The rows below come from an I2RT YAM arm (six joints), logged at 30 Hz.
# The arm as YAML. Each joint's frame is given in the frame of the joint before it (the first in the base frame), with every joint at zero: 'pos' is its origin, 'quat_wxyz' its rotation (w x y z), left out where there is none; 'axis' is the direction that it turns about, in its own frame. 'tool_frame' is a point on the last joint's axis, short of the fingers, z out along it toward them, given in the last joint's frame.
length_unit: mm
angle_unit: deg
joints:
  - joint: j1
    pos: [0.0, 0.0, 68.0]
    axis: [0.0, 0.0, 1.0]
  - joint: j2
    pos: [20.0, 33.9, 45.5]
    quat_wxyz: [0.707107, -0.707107, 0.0, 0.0]
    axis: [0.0, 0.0, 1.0]
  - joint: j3
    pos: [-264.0, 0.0, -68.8]
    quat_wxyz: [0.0, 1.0, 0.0, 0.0]
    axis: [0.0, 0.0, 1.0]
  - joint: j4
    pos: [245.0, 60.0, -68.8]
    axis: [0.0, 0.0, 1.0]
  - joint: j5
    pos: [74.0, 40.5, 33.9]
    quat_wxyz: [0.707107, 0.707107, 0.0, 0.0]
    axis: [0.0, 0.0, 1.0]
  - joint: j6
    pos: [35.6, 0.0, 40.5]
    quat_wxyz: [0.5, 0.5, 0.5, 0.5]
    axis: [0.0, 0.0, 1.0]
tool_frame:
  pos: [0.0, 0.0, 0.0]
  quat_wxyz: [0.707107, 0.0, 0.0, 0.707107]
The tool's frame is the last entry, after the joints.
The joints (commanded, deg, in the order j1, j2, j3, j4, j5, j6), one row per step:
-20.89 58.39 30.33 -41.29 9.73 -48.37
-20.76 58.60 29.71 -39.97 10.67 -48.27
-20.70 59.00 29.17 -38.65 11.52 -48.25
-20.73 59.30 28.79 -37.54 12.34 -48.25
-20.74 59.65 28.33 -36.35 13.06 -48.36
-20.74 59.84 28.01 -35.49 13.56 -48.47
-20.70 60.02 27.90 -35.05 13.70 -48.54
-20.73 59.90 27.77 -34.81 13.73 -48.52
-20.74 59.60 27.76 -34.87 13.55 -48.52
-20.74 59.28 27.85 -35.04 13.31 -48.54
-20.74 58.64 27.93 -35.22 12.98 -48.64
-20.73 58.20 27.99 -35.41 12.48 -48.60
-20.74 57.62 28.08 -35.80 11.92 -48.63
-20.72 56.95 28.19 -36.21 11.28 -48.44
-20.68 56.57 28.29 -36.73 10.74 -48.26
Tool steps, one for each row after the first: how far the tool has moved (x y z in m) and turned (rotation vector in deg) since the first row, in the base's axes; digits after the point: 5 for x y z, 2 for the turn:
0.00063 -0.00045 -0.00260 -0.97 -0.17 -0.30
0.00154 -0.00117 -0.00527 -1.84 -0.26 -0.56
0.00232 -0.00209 -0.00704 -2.70 -0.39 -0.90
0.00306 -0.00287 -0.00926 -3.49 -0.47 -1.08
0.00356 -0.00338 -0.01064 -4.08 -0.60 -1.17
0.00412 -0.00355 -0.01131 -4.27 -0.67 -1.13
0.00399 -0.00362 -0.01145 -4.37 -0.88 -1.19
0.00366 -0.00341 -0.01079 -4.29 -1.16 -1.14
0.00344 -0.00317 -0.00967 -4.17 -1.46 -1.04
0.00293 -0.00276 -0.00779 -4.10 -2.04 -0.84
0.00255 -0.00227 -0.00657 -3.77 -2.51 -0.68
0.00179 -0.00165 -0.00500 -3.39 -2.95 -0.46
0.00100 -0.00087 -0.00313 -2.91 -3.57 -0.37
0.00026 -0.00011 -0.00214 -2.38 -3.76 -0.28

